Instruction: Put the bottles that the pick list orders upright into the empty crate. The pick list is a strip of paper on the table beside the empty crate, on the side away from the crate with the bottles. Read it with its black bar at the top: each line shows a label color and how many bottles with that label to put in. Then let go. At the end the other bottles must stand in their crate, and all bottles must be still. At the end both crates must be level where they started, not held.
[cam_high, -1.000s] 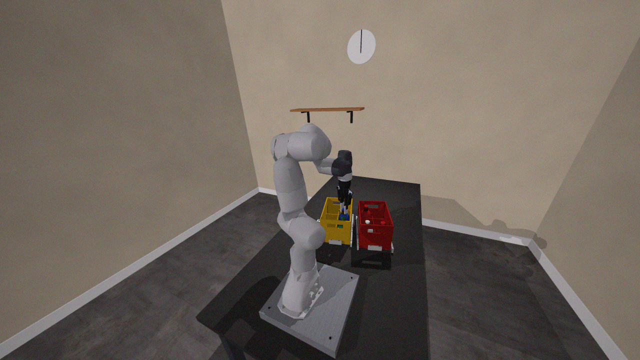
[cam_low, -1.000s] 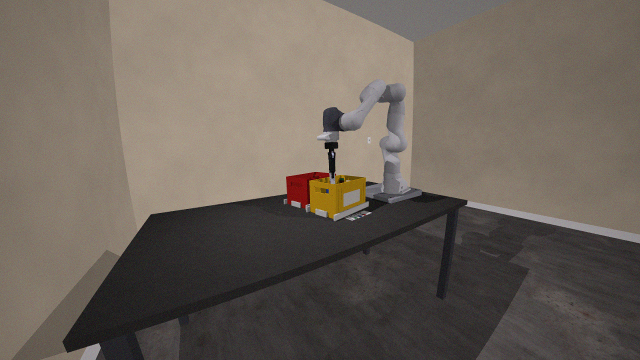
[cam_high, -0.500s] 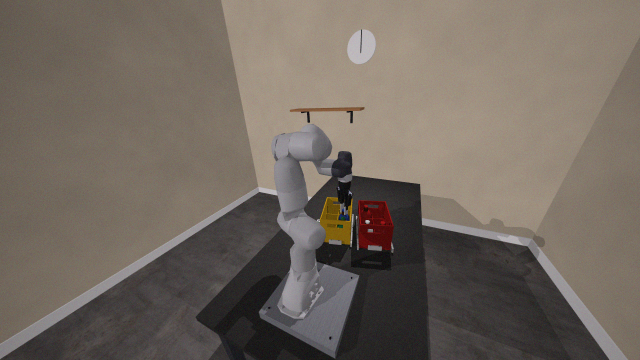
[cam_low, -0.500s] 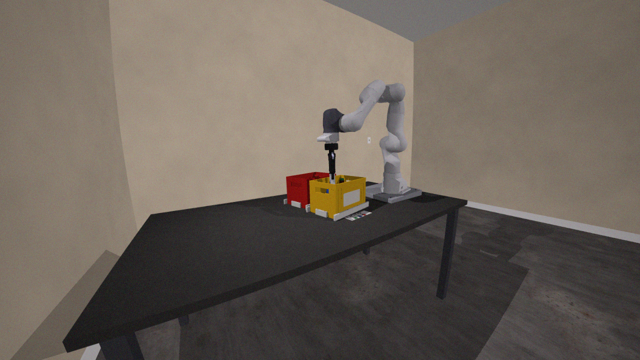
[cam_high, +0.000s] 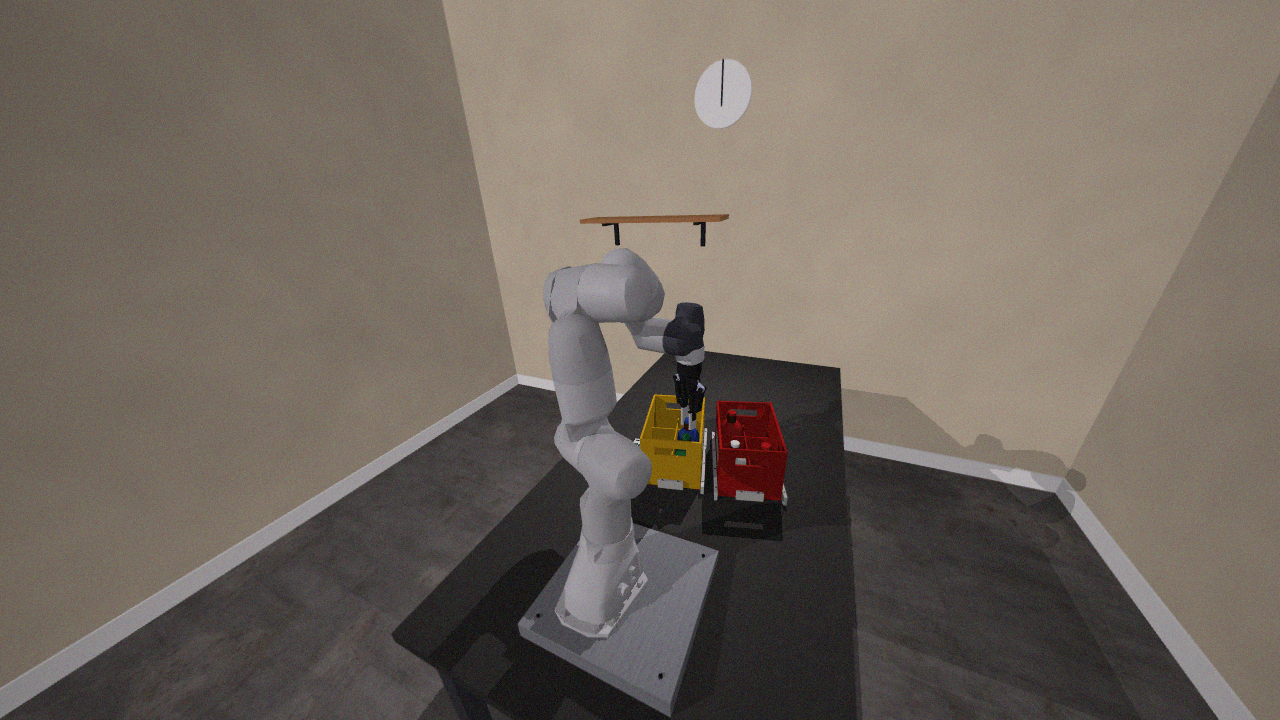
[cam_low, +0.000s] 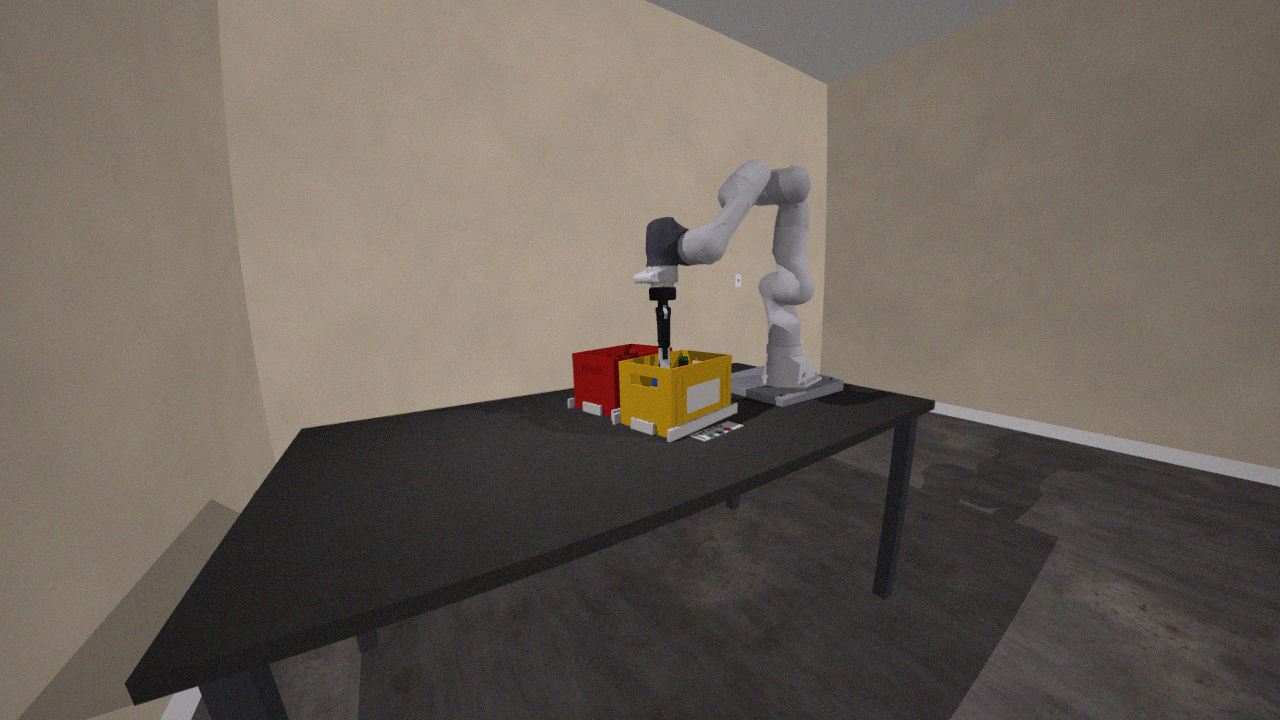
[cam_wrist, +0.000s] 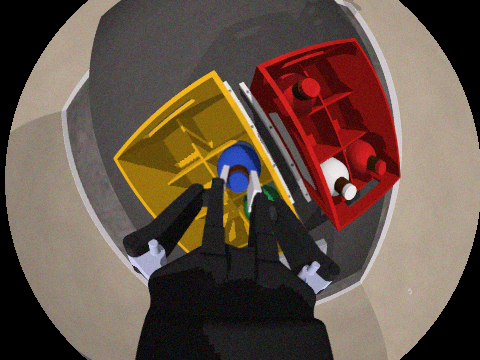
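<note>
Now: the blue-labelled bottle 8 cm below my hand. Also, from my hand: green-labelled bottle (9 cm behind, 8 cm below, 2 cm to the right); then white-capped bottle (17 cm to the right, 8 cm below, 7 cm behind); then yellow crate (9 cm below, 4 cm to the left, 1 cm behind).
</note>
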